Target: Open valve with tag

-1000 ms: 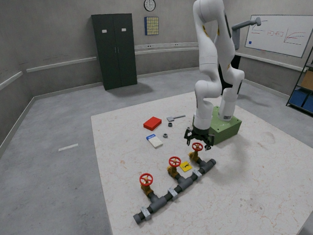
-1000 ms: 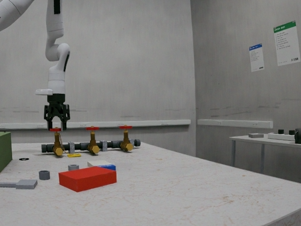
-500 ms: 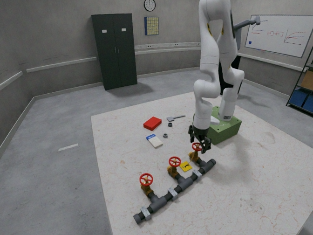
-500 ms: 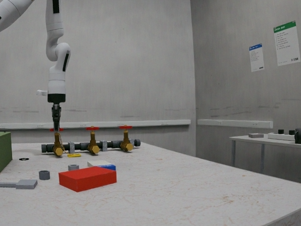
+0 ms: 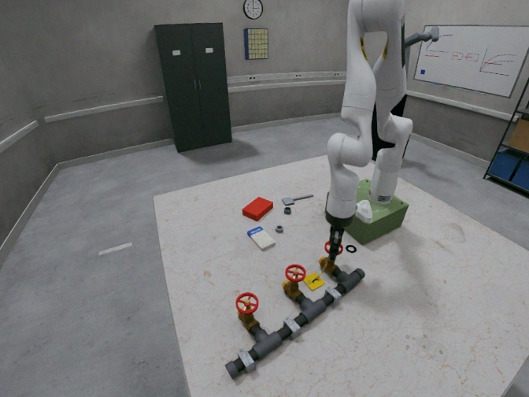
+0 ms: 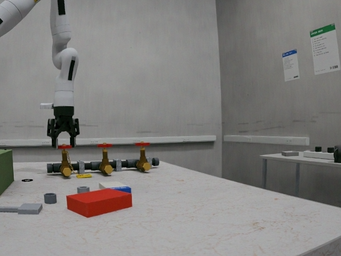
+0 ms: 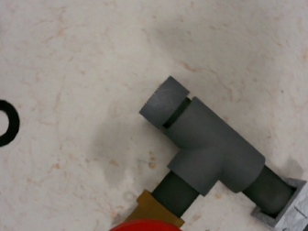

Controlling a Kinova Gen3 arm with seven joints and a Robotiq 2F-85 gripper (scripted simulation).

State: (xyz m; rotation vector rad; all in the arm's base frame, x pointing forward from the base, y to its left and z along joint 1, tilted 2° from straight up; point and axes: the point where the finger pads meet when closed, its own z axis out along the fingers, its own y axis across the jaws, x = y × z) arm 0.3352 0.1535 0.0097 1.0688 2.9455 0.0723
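My gripper is now 110 mm above the yellow tag, 80 mm short of it and 20 mm to the right of it. The rest, counted from my hand: red block 400 mm to the right, 100 mm below, 100 mm ahead; white-and-blue box 230 mm to the right, 150 mm ahead, 100 mm below; grey flat tool 420 mm to the right, 100 mm below, 90 mm behind.
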